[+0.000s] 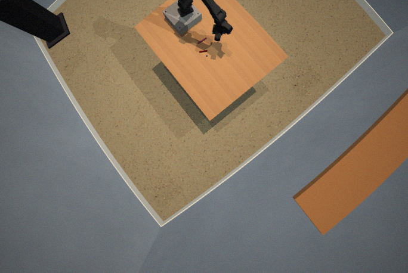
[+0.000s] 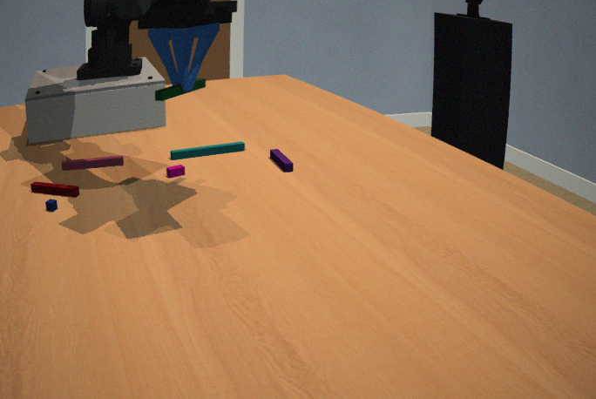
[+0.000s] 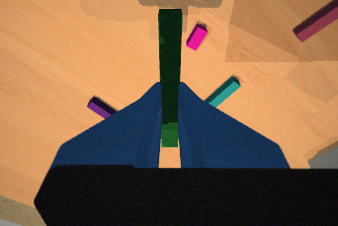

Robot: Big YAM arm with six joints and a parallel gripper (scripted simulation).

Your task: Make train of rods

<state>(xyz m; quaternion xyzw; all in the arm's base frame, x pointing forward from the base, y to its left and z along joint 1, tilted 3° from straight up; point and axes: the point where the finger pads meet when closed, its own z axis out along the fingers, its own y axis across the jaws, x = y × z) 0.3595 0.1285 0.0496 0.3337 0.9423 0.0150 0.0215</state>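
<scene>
Right now the magenta rod is 110 mm below my hand, 20 mm behind it and 10 mm to the right of it. The rest, counted from my hand: turquoise rod: 110 mm below, 100 mm behind, 30 mm to the left; then green rod: 10 mm below; then purple rod: 120 mm to the left, 110 mm below, 40 mm behind.
</scene>
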